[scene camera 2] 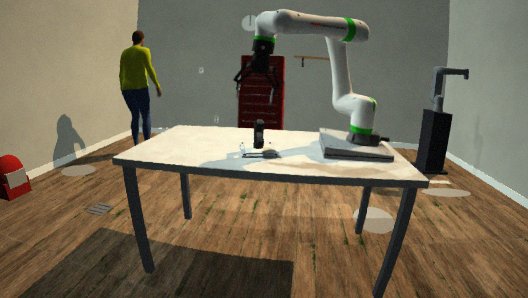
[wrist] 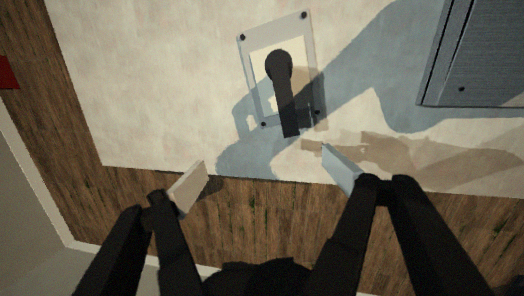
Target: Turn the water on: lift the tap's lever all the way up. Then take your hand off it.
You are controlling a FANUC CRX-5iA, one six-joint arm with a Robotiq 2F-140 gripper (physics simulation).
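Places are measured from the arm's base along level axes (x left, y down, z back), in metres.
Where they show: gripper, fingertip midpoint: [scene camera 2: 253, 100] [wrist: 262, 162]; arm's base, link origin: [scene camera 2: 358, 141].
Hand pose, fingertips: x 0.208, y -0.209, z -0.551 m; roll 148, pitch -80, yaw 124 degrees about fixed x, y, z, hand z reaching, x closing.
Things, the pixels of their top centre, and the offset from my fingertips. "pt": a spot on its surface instead. Level surfaces: height alone.
- black tap, surface spot: [wrist: 278, 65] pt dx -0.122, dy +0.106, dz +0.015 m
- dark bar, top centre: [wrist: 284, 95] dx -0.076, dy +0.106, dz +0.023 m
- white table, surface height: dy +0.262 m
The black tap [scene camera 2: 258, 134] [wrist: 278, 65] stands upright on a clear, bolted base plate [wrist: 274, 32] on the table. In the wrist view it is seen from above, with a dark bar [wrist: 286, 110] reaching from its round top toward the near table edge. Whether this bar is the lever or the spout, and how high the lever stands, I cannot tell. My gripper [scene camera 2: 255, 94] [wrist: 262, 162] is open and empty, high above the table and apart from the tap. Its two fingers are spread wide, and in the wrist view their tips lie below the tap.
The white table [scene camera 2: 200, 140] [wrist: 150, 75] carries the arm's grey mounting plate [scene camera 2: 350, 150] [wrist: 490, 60] to the right of the tap. A red tool cabinet [scene camera 2: 280, 100] stands behind the table. A person [scene camera 2: 136, 75] is at the back left, and a black pedestal [scene camera 2: 434, 142] at the right.
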